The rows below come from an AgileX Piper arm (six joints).
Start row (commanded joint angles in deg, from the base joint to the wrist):
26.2 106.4 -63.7 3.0 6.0 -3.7
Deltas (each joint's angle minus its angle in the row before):
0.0 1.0 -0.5 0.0 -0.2 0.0
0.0 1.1 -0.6 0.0 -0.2 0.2
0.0 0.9 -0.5 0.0 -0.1 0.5
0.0 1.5 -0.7 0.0 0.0 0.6
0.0 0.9 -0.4 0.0 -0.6 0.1
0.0 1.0 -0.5 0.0 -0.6 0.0
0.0 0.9 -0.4 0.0 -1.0 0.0
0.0 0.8 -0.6 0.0 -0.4 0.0
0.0 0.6 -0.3 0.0 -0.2 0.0
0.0 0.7 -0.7 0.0 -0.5 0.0
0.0 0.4 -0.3 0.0 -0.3 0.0
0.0 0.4 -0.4 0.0 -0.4 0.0
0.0 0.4 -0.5 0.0 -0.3 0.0
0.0 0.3 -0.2 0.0 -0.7 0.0
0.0 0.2 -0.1 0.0 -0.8 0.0
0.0 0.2 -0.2 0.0 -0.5 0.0
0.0 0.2 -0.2 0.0 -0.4 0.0
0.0 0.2 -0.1 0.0 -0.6 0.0
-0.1 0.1 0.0 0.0 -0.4 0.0
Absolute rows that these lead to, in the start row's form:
26.2 107.4 -64.2 3.0 5.8 -3.7
26.2 108.5 -64.8 3.0 5.6 -3.5
26.2 109.4 -65.3 3.0 5.5 -3.0
26.2 110.9 -66.0 3.0 5.5 -2.4
26.2 111.8 -66.4 3.0 4.9 -2.3
26.2 112.8 -66.9 3.0 4.3 -2.3
26.2 113.7 -67.3 3.0 3.3 -2.3
26.2 114.5 -67.9 3.0 2.9 -2.3
26.2 115.1 -68.2 3.0 2.7 -2.3
26.2 115.8 -68.9 3.0 2.2 -2.3
26.2 116.2 -69.2 3.0 1.9 -2.3
26.2 116.6 -69.6 3.0 1.5 -2.3
26.2 117.0 -70.1 3.0 1.2 -2.3
26.2 117.3 -70.3 3.0 0.5 -2.3
26.2 117.5 -70.4 3.0 -0.3 -2.3
26.2 117.7 -70.6 3.0 -0.8 -2.3
26.2 117.9 -70.8 3.0 -1.2 -2.3
26.2 118.1 -70.9 3.0 -1.8 -2.3
26.1 118.2 -70.9 3.0 -2.2 -2.3

